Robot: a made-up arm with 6 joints.
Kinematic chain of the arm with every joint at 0, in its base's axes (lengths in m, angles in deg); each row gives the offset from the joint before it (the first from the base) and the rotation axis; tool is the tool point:
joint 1: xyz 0 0 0.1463 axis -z
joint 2: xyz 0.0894 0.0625 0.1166 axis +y
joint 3: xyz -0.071 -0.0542 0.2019 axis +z
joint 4: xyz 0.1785 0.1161 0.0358 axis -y
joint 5: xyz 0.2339 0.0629 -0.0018 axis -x
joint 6: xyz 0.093 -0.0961 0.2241 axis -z
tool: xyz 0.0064 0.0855 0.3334
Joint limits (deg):
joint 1: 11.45..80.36
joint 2: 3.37..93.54
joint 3: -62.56..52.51
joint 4: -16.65..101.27
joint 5: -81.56..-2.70
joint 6: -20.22..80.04
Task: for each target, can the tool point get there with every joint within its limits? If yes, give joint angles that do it. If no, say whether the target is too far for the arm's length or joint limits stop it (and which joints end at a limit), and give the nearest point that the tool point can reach.
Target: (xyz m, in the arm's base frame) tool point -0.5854 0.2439 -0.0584
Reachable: no: joint limits stop it (at a limit: joint 1, joint 2, joint 4, joint 5, joint 6) | nearest point -0.5005 -0.2685 -0.0922 | short by 0.520 m
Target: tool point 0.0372 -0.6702 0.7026
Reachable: yes | joints 49.18 14.87 -13.28 9.20 -62.02 2.50
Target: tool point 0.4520 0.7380 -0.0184
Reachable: no: joint limits stop it (at a limit: joint 1, joint 2, joint 3, joint 4, joint 5) | nearest point 0.8333 0.4838 -0.0730 | short by 0.462 m
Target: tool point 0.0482 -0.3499 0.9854
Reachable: yes | joints 56.86 28.85 -7.92 63.32 -37.18 9.96
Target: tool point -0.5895 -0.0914 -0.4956
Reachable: no: joint limits stop it (at a limit: joint 1, joint 2, joint 4, joint 5, joint 6) | nearest point -0.3619 -0.2363 -0.2302 | short by 0.378 m
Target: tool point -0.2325 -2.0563 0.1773
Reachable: no: too far | nearest point -0.1173 -1.0377 0.2218 | short by 1.026 m
